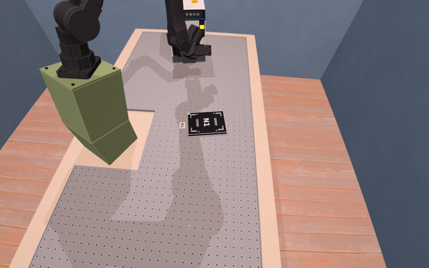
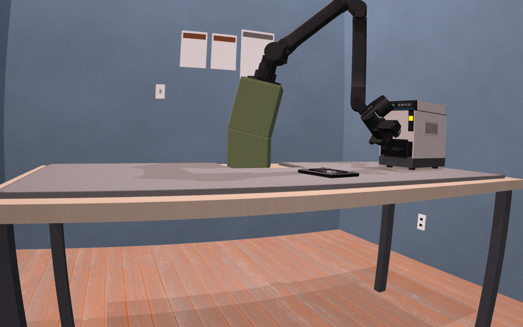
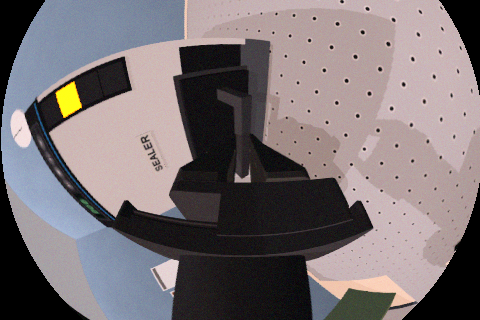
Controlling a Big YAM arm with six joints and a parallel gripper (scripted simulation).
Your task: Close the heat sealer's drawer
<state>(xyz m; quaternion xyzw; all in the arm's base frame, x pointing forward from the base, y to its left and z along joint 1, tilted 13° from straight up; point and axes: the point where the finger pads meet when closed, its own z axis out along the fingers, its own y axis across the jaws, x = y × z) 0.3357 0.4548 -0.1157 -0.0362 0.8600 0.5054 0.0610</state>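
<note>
Right now my hand is 110 mm to the right of the black drawer and 10 mm above it. Also, from my hand: small white label (400 mm to the right, 90 mm below, 30 mm behind).
</note>
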